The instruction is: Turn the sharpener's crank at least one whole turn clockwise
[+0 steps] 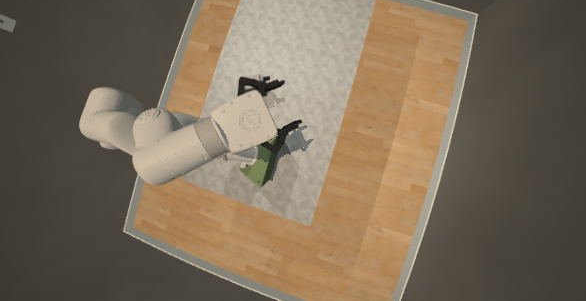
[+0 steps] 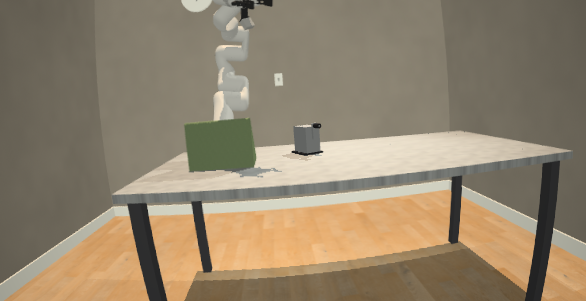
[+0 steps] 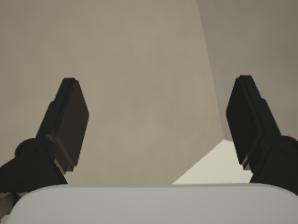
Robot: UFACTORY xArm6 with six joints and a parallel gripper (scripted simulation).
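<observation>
My hand is 18 cm short of the black crank knob, 27 cm to the right of it and 49 cm above it.
</observation>
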